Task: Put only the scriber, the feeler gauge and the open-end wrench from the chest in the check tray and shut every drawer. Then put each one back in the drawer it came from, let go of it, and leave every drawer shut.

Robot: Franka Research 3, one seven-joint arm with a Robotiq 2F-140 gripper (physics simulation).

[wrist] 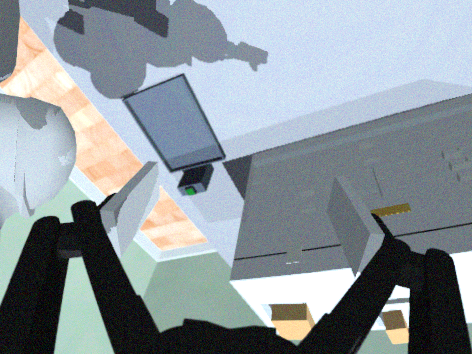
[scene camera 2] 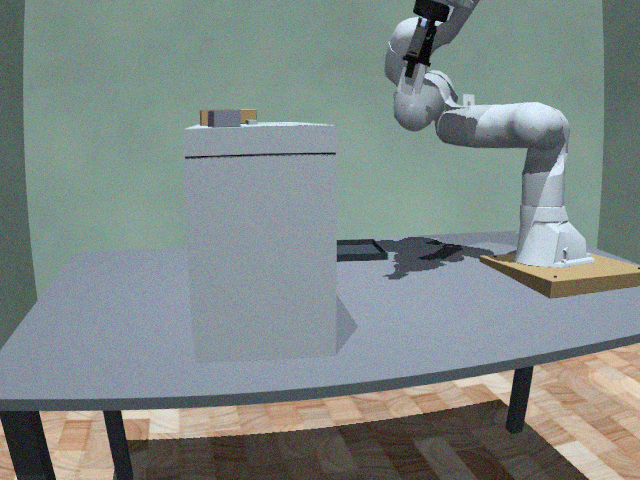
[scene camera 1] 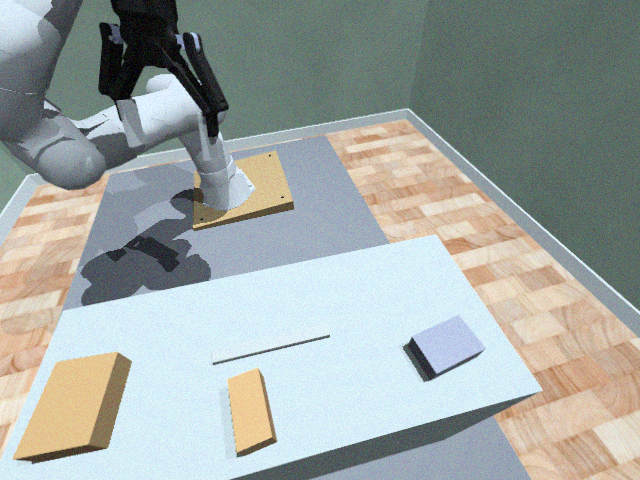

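My gripper [scene camera 1: 169,131] [scene camera 2: 409,82] [wrist: 244,187] is open, with nothing between its fingers, high above the table on the robot's side of the chest. The chest [scene camera 1: 310,294] [scene camera 2: 263,248] [wrist: 290,200] is a tall grey cabinet with a pale top. The part of its drawer front seen in the wrist view looks flush, partly hidden by a finger; no drawer stands out in the side view. The check tray [scene camera 2: 361,257] [wrist: 149,134] is dark-rimmed and lies beside the chest; no tool shows in it. The scriber, feeler gauge and open-end wrench do not show.
On the chest top lie a large orange block [scene camera 1: 72,403] [wrist: 292,327], a smaller orange block [scene camera 1: 250,413], a thin pale strip [scene camera 1: 271,348] and a lavender block [scene camera 1: 448,345] [scene camera 2: 225,118]. A dark box [wrist: 197,177] with a green patch stands beside the tray.
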